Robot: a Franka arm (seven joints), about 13 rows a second.
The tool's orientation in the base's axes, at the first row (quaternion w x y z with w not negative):
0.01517 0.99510 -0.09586 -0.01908
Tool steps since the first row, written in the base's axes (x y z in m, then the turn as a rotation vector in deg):
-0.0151 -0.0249 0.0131 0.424 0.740 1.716
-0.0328 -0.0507 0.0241 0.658 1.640 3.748
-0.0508 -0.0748 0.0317 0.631 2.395 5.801
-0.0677 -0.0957 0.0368 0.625 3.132 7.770
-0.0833 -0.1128 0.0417 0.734 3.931 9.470
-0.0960 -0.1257 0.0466 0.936 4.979 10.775
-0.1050 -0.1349 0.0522 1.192 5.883 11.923
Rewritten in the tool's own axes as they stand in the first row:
-0.0105 0.0277 -0.0118 0.214 -0.749 -1.751
-0.0233 0.0568 -0.0214 0.200 -1.607 -3.814
-0.0366 0.0841 -0.0276 -0.043 -2.274 -5.883
-0.0494 0.1080 -0.0314 -0.259 -2.929 -7.869
-0.0616 0.1279 -0.0353 -0.364 -3.676 -9.593
-0.0717 0.1432 -0.0393 -0.412 -4.699 -10.933
-0.0790 0.1541 -0.0443 -0.375 -5.595 -12.114

